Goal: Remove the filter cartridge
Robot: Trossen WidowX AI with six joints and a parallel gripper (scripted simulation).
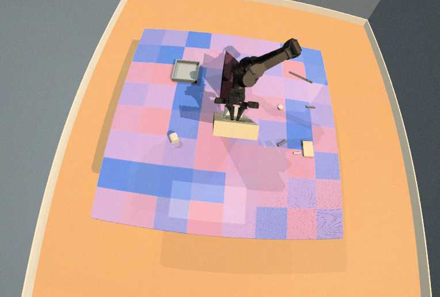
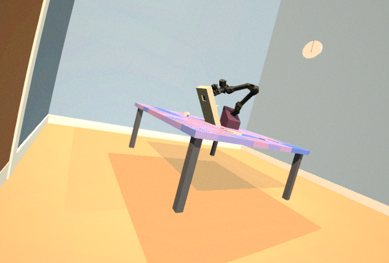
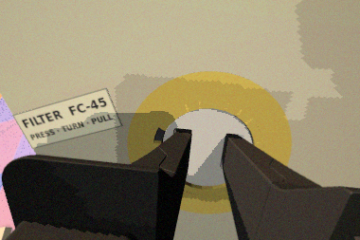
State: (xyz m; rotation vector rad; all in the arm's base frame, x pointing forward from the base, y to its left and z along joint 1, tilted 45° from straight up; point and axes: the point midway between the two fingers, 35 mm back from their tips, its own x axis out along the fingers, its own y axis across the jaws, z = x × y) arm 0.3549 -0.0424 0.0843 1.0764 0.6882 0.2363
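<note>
Right now my gripper tip is 10 mm short of the round filter cartridge and 10 mm above it. The rest, counted from my gripper tip: grey tray 420 mm behind, 320 mm to the right, 240 mm below; then cream service panel 80 mm below, 40 mm behind; then cream block 440 mm to the left, 240 mm below, 60 mm behind.
</note>
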